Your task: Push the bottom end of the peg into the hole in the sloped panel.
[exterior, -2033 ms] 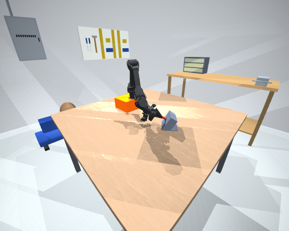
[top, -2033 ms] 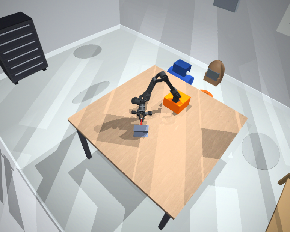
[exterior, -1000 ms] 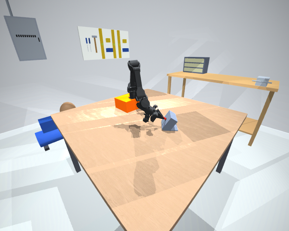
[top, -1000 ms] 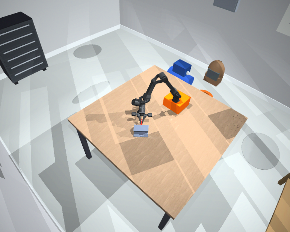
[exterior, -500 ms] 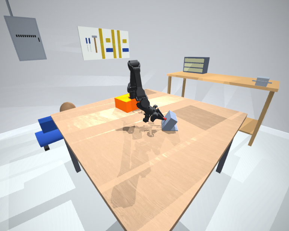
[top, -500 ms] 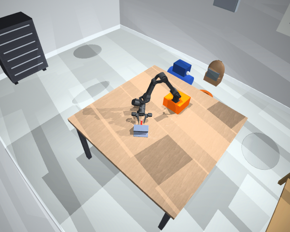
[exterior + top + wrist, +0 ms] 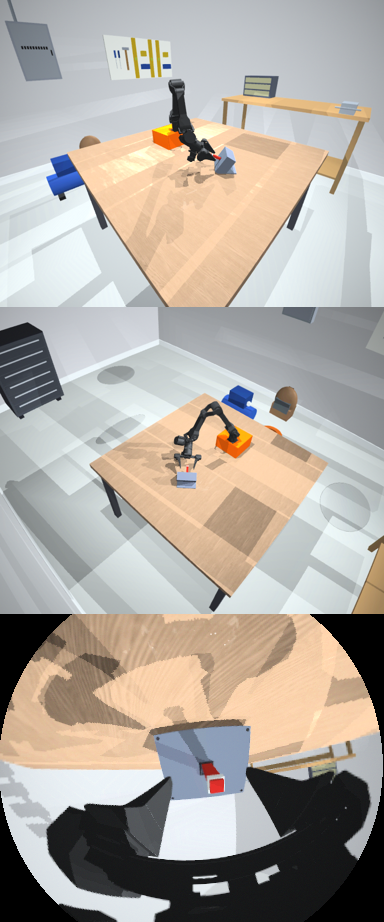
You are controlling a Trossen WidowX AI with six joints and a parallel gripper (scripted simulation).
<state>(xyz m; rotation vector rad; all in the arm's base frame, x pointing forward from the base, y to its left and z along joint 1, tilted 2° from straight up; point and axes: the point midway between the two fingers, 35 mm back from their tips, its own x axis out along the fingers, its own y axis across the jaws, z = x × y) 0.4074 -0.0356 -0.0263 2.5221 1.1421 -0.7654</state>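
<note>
The red peg lies right at my gripper tip. From my gripper tip the other things lie so: grey-blue sloped panel 40 mm to the left, 30 mm below, 30 mm ahead.
</note>
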